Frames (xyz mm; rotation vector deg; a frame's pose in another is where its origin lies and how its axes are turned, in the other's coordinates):
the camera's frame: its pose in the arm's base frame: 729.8 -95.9 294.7 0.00 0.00 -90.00
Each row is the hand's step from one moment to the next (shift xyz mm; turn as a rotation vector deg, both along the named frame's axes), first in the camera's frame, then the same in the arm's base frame.
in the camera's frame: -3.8 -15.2 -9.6 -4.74 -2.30 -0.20
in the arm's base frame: -15.2 3.8 -9.6 -2.30 4.74 -0.20
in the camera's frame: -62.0 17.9 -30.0 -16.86 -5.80 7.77
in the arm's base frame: 17.9 62.0 -30.0 -5.80 16.86 7.77
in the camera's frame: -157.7 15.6 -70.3 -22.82 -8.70 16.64
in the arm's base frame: 15.6 157.7 -70.3 -8.70 22.82 16.64
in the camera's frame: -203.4 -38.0 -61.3 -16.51 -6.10 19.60
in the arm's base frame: -38.0 203.4 -61.3 -6.10 16.51 19.60
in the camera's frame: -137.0 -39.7 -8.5 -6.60 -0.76 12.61
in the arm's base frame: -39.7 137.0 -8.5 -0.76 6.60 12.61
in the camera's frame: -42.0 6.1 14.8 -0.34 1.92 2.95
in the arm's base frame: 6.1 42.0 14.8 1.92 0.34 2.95
